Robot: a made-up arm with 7 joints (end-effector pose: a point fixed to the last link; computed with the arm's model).
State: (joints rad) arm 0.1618 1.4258 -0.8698 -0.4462 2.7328 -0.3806 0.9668
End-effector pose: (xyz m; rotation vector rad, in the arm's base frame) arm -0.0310 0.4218 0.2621 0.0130 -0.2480 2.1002
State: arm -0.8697 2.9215 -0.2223 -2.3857 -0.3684 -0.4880 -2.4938
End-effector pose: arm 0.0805 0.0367 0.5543 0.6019 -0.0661 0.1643
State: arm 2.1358 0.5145 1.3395 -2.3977 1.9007 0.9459 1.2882
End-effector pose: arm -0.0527 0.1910 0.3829 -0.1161 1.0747 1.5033
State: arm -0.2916 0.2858 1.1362 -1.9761 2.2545 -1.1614 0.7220
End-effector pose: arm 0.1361 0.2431 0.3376 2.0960 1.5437 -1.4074
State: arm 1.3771 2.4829 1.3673 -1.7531 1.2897 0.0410 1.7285
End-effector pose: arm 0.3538 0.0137 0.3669 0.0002 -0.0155 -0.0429
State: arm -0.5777 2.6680 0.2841 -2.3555 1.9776 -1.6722 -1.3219
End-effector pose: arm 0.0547 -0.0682 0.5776 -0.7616 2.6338 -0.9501
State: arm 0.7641 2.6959 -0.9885 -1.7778 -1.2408 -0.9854 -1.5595
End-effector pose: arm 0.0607 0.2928 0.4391 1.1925 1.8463 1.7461
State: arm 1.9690 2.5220 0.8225 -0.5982 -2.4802 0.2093 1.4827
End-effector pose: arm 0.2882 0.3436 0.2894 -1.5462 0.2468 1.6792
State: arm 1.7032 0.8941 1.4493 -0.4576 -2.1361 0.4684 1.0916
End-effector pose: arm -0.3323 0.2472 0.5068 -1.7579 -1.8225 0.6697
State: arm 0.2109 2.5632 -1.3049 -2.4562 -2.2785 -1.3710 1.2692
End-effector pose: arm -0.0095 0.1865 0.3050 0.0342 -0.4524 2.9110
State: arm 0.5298 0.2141 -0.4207 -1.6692 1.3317 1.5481 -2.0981
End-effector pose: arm 0.1104 -0.0893 0.0637 0.2586 -1.2020 -1.5016
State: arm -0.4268 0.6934 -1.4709 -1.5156 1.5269 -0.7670 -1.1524
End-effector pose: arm 0.1395 -0.0518 0.0765 1.1077 -1.0441 -0.3642
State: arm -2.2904 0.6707 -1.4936 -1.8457 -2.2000 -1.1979 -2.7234
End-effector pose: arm 0.1924 -0.2463 0.4856 2.0028 -1.0627 -0.5802
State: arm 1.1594 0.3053 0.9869 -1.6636 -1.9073 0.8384 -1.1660
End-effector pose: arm -0.1612 0.2750 0.2009 -0.6927 -1.3756 1.4707
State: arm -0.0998 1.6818 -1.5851 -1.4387 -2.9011 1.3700 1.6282
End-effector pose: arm 0.0002 0.2802 0.2010 1.5937 -2.2520 -1.2161
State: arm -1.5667 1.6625 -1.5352 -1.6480 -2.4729 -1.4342 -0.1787
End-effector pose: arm 0.2533 0.1651 0.3958 -0.2844 -0.0573 1.8268
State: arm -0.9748 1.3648 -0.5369 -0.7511 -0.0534 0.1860 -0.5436
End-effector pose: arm 0.2735 0.2877 0.4282 2.9228 -0.1244 -0.0010
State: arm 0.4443 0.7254 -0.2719 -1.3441 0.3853 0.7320 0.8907
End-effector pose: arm 0.0413 0.1534 0.0358 0.7998 0.9992 0.3949
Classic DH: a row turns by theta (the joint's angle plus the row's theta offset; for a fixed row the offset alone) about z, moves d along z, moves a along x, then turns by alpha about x. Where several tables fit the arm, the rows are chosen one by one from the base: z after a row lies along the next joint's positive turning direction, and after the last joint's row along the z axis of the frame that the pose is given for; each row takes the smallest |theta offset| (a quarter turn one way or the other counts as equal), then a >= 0, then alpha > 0; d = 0 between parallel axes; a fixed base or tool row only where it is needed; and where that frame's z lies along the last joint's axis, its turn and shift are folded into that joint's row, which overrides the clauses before.
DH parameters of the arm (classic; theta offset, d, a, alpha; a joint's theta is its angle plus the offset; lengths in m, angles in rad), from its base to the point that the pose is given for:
base (fixed): 0 0.3713 -0.018 -1.2217
joint 1: -1.5708 -0.0226 0.0314 -1.5708
joint 2: 1.2217 -0.009 -0.004 1.5708
joint 3: 1.5708 -0.208 0.011 -1.5708
joint 4: 0 -0.014 -0.059 1.5708
joint 5: 0 -0.245 0.004 -1.5708
joint 6: 0 -0.017 0.007 1.5708
joint 7: 0.4838 -0.0041 0.0143 1.2402
tool (fixed): -0.9506 -0.0243 0 0

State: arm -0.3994 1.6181 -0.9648 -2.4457 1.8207 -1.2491 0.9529
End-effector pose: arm 0.1515 0.0035 0.2659 -0.9536 -0.5163 0.2357
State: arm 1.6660 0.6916 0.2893 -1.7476 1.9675 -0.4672 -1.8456
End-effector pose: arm -0.1736 0.2150 0.2212 2.0072 0.8946 -0.1198
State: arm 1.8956 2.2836 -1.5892 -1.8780 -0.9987 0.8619 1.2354
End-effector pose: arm -0.1412 0.2248 0.5165 0.6684 1.2090 -2.5089
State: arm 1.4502 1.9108 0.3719 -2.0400 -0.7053 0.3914 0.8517
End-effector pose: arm 0.1360 0.2001 0.2068 2.0856 -0.3778 -1.1046
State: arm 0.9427 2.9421 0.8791 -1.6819 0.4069 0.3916 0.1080
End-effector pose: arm 0.3601 -0.0989 0.4064 2.5106 -1.2979 -1.0776
